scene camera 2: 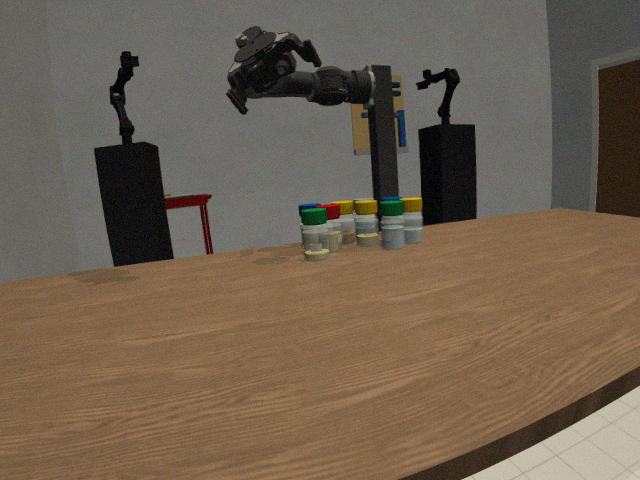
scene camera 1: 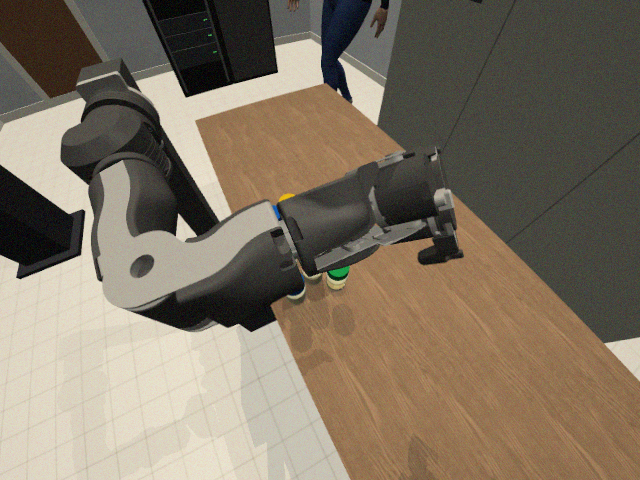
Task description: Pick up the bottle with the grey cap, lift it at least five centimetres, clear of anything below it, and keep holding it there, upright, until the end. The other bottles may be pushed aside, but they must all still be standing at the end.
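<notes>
The bottle with the grey cap is almost wholly hidden; a thin sliver of grey cap (scene camera 2: 361,199) shows behind a yellow-capped bottle (scene camera 2: 366,227) in scene camera 2. In scene camera 1 the arm covers that part of the group. Around it stand other upright bottles: green-capped (scene camera 2: 314,235) (scene camera 1: 338,273), red-capped (scene camera 2: 332,227), another green-capped (scene camera 2: 392,227) and a yellow-capped one (scene camera 2: 413,222) at the right. My gripper (scene camera 2: 280,86) is open and empty, tilted, high above the table and left of the group's middle in scene camera 2. In scene camera 1 one finger (scene camera 1: 440,253) shows.
The wooden table (scene camera 1: 439,361) (scene camera 2: 310,361) carries the closely packed bottles near its edge on the arm's side. A yellow cap (scene camera 1: 286,197) and a blue cap (scene camera 1: 277,212) show beyond the arm. A dark grey cabinet (scene camera 1: 516,129) stands beyond the table's far long edge.
</notes>
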